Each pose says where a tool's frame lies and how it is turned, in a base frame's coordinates. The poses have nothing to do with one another.
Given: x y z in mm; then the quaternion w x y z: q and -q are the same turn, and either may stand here.
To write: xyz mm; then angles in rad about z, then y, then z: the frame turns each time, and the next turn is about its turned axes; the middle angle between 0 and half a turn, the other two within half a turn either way. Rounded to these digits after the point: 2 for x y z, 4 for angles.
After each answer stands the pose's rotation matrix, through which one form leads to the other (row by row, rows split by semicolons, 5 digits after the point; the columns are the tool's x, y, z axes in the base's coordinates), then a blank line. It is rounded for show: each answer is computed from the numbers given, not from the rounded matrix.
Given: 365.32, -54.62, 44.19, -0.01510, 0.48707, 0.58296, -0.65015
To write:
365.32, -54.62, 44.19, -2.2900, 1.7256, -0.8980
-0.52507 0.54825 -0.65094; 0.58752 -0.31986 -0.74331; -0.61573 -0.77273 -0.15416

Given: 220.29, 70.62, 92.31, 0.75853, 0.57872, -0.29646, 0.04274
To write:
220.29, 70.62, 92.31, -1.9879, 1.4158, 2.1005
0.82057 -0.40797 -0.40028; -0.27830 0.32651 -0.90329; 0.49922 0.85261 0.15439

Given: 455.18, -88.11, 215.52, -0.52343, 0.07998, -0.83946, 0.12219
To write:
455.18, -88.11, 215.52, -0.1343, 2.0066, -0.3243
-0.43925 -0.00636 0.89834; -0.26220 0.95735 -0.12142; -0.85925 -0.28888 -0.42218

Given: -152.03, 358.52, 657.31, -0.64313, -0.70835, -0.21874, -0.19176
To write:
-152.03, 358.52, 657.31, -0.9815, 1.6702, 1.5611
0.83076 0.06324 0.55303; 0.55654 -0.07707 -0.82724; -0.00969 0.99502 -0.09922

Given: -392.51, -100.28, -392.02, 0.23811, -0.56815, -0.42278, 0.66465
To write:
-392.51, -100.28, -392.02, -2.8459, 1.5739, -0.9837
-0.24101 0.16389 -0.95658; 0.79693 -0.52912 -0.29144; -0.55391 -0.83257 -0.00308

